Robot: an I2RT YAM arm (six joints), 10 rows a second.
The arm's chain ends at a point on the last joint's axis. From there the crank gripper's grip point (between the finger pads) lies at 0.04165 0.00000 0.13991 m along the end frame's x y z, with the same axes.
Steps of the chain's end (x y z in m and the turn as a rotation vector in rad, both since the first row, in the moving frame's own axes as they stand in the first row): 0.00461 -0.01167 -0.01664 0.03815 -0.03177 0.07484; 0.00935 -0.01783 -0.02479 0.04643 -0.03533 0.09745; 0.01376 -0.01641 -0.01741 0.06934 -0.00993 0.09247; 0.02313 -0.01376 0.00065 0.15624 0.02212 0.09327; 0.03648 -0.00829 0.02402 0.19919 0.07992 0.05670
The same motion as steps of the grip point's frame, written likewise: 0.00023 -0.01408 -0.01543 0.03815 -0.03177 0.07484; 0.00451 -0.02054 -0.02347 0.04643 -0.03533 0.09745; 0.01264 -0.02233 -0.01721 0.06934 -0.00993 0.09247; 0.02703 -0.03142 -0.00170 0.15624 0.02212 0.09327; 0.04816 -0.03294 0.01774 0.19919 0.07992 0.05670
